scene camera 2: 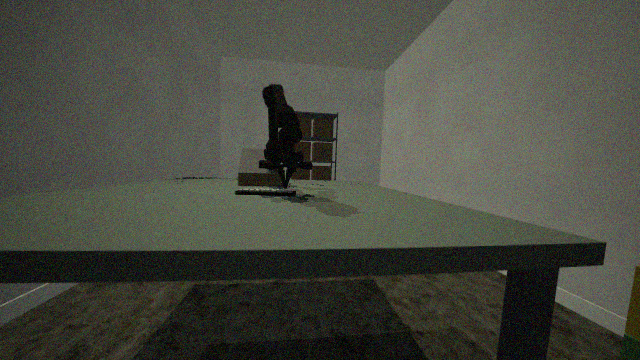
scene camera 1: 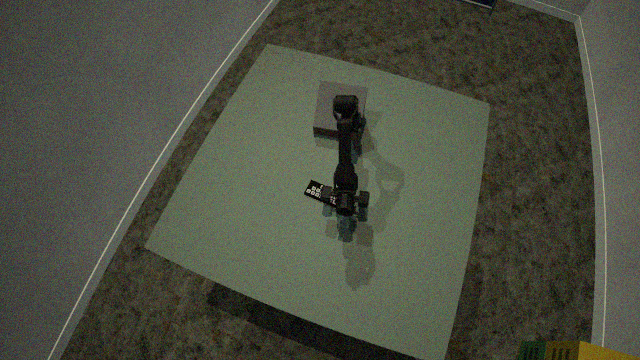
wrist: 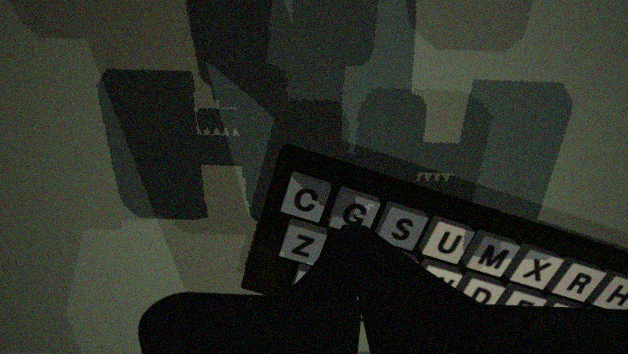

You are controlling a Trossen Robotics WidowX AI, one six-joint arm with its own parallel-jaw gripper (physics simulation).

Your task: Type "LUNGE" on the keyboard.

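Frame: origin at the arm's base, x right, y ahead, z up, level; millimetres.
Seen in the pictures: gripper, fingertip midpoint: (scene camera 2: 285,188) (wrist: 352,236).
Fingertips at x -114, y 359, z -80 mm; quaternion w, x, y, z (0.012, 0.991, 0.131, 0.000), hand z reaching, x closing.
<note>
Offsets run from my fingertips to a thing's top centre. Level surfaces: height alone.
The black keyboard @(dx +70, dy -17, dz -8 mm) (scene camera 1: 314,190) (scene camera 2: 265,192) (wrist: 282,167) lies flat on the table, slanted in the wrist view. Its far row reads C, G @(dx +0, dy +5, dz -8 mm) (wrist: 356,210), S, U @(dx +40, dy +4, dz -8 mm) (wrist: 446,242), M, X, R, H. Below C is Z; a D key @(dx +65, dy -16, dz -8 mm) (wrist: 482,294) shows partly. My gripper (scene camera 2: 286,186) (wrist: 352,236) is shut and empty, pointing down. In the wrist view its tips overlap the lower edge of the G key; whether they touch it is unclear. The fingers hide much of the second row and what lies below. I cannot make out L, N or E.
The arm stands by a grey-brown block (scene camera 1: 327,102) (scene camera 2: 260,179) on the pale green table @(dz -24 mm) (scene camera 1: 225,200) (scene camera 2: 150,225). Arm shadows fall on the table and across part of the keyboard. A shelf unit (scene camera 2: 336,145) stands far behind, and a yellow and green object (scene camera 1: 600,351) is at a lower corner.
</note>
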